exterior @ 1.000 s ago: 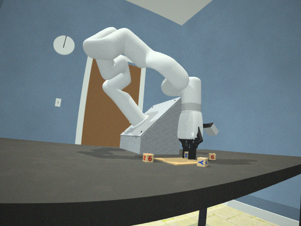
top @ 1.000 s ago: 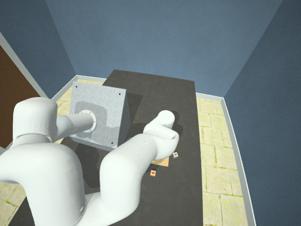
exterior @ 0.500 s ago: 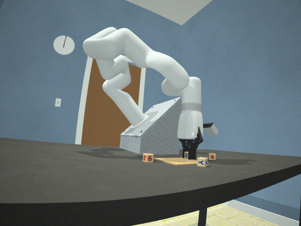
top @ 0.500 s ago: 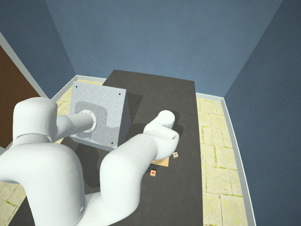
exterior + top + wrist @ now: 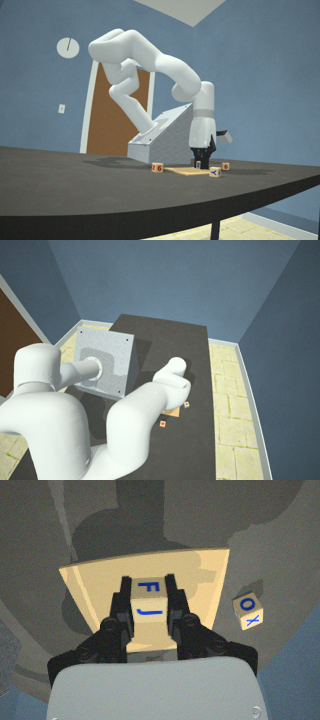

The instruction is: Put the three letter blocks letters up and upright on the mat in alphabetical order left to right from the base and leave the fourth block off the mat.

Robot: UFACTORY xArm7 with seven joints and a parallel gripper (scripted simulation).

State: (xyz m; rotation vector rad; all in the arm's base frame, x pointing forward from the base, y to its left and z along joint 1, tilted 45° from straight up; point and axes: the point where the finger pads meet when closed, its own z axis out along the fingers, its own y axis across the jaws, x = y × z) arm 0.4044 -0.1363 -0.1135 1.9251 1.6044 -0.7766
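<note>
Now: the block 10 mm below my hand. From my hand the other things lie so: tan mat: 10 mm behind, 40 mm to the right, 30 mm below.
</note>
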